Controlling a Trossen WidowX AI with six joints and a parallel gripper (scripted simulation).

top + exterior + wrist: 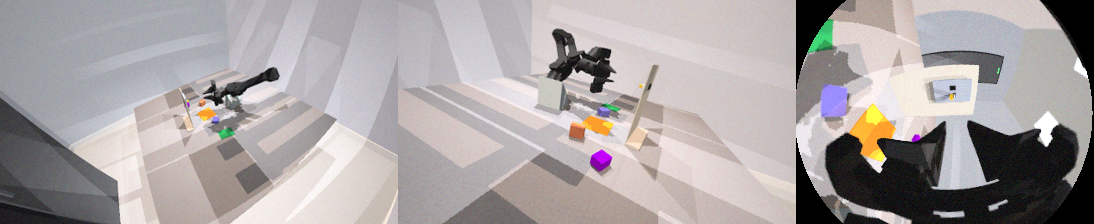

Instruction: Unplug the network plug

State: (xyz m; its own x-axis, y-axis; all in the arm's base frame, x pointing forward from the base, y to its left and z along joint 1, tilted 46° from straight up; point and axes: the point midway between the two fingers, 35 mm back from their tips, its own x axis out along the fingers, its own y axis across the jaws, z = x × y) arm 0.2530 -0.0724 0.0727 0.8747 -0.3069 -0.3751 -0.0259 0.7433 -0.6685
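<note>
Right now the network plug is 120 mm ahead of my gripper tip and 30 mm to the right of it. From my gripper tip the other things lie so: upright beige panel 140 mm ahead, 80 mm below, 30 mm to the right; then flat orange square 210 mm below, 30 mm to the right, 20 mm behind; then violet cube 190 mm below, 90 mm to the left, 20 mm behind.
</note>
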